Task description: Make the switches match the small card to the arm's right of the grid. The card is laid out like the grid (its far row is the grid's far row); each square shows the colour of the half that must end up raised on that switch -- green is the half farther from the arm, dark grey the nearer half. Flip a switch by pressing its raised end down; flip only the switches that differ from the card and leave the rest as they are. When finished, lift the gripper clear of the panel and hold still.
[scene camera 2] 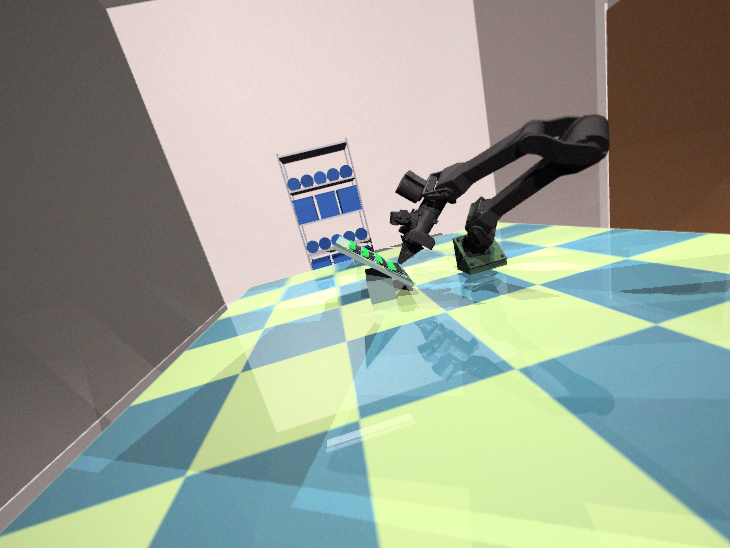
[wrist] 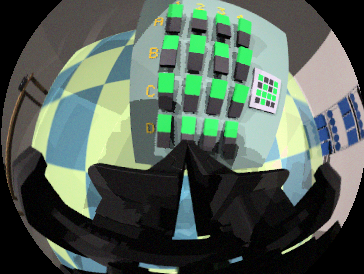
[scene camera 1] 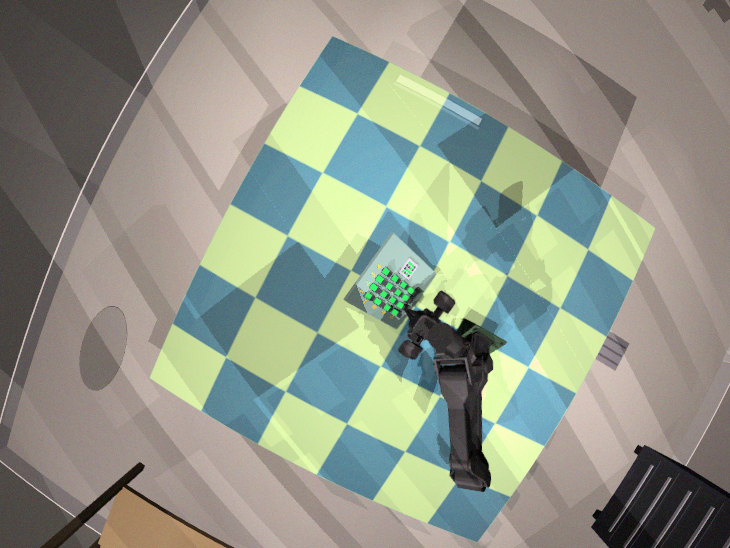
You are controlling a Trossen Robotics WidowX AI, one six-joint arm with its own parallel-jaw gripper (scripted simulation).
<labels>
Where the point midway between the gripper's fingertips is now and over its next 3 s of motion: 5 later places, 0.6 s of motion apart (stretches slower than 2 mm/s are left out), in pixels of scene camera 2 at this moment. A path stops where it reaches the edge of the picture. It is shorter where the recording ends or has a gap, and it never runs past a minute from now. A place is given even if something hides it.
My gripper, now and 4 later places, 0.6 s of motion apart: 399, 263; 398, 266; 398, 267; 400, 263; 395, 238
</labels>
